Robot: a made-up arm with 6 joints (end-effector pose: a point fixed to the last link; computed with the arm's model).
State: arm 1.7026 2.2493 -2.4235 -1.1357 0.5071 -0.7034
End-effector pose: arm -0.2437 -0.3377 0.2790 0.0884 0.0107 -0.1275
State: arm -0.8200 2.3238 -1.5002 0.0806 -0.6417 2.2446
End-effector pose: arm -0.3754 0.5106 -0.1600 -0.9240 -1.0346 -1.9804
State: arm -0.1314 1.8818 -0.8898 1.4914 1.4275 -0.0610
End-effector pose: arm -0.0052 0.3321 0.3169 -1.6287 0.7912 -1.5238
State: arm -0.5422 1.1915 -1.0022 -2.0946 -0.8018 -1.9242
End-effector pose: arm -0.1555 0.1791 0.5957 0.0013 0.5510 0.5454
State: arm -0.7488 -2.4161 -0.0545 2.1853 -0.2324 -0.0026
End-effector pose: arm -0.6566 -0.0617 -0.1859 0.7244 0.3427 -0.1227
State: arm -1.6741 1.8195 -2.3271 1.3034 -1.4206 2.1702
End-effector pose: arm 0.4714 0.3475 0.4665 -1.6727 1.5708 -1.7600
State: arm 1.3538 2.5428 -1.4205 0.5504 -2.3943 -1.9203
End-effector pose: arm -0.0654 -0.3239 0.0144 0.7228 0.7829 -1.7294
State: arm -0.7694 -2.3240 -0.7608 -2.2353 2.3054 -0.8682
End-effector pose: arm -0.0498 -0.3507 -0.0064 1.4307 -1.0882 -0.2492
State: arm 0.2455 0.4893 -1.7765 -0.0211 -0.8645 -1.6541
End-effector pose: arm -0.2830 0.1714 -0.2364 -1.4850 -1.0721 -0.2577
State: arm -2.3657 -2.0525 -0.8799 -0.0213 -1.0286 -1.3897
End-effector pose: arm 0.0585 0.0084 0.2353 0.7516 2.0224 0.7226
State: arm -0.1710 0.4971 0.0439 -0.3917 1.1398 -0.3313
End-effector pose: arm -0.0267 0.1786 0.0480 -0.1006 -1.0908 -0.1724
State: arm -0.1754 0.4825 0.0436 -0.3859 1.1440 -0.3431
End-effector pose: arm -0.0274 0.1777 0.0499 -0.1114 -1.0918 -0.1903
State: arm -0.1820 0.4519 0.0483 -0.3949 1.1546 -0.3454
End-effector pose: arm -0.0268 0.1788 0.0520 -0.1310 -1.0888 -0.2300
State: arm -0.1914 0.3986 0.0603 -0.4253 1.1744 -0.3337
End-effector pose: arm -0.0238 0.1825 0.0544 -0.1639 -1.0796 -0.2998
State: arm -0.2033 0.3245 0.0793 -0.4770 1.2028 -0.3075
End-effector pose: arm -0.0173 0.1882 0.0571 -0.2107 -1.0633 -0.3957
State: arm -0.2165 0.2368 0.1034 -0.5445 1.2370 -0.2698
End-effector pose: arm -0.0068 0.1945 0.0597 -0.2694 -1.0408 -0.5059
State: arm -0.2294 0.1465 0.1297 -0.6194 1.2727 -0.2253
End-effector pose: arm 0.0071 0.1994 0.0617 -0.3342 -1.0138 -0.6145
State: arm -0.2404 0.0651 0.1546 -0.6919 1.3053 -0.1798
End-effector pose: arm 0.0221 0.2018 0.0627 -0.3966 -0.9861 -0.7073
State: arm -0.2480 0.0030 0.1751 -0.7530 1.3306 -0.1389
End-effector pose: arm 0.0354 0.2021 0.0625 -0.4470 -0.9626 -0.7742
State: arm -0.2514 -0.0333 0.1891 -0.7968 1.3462 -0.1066
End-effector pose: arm 0.0447 0.2016 0.0615 -0.4779 -0.9479 -0.8114
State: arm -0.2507 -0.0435 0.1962 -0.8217 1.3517 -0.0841
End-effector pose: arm 0.0495 0.2016 0.0598 -0.4870 -0.9437 -0.8211
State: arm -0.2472 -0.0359 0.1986 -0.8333 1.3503 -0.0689
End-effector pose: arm 0.0509 0.2022 0.0579 -0.4809 -0.9470 -0.8128
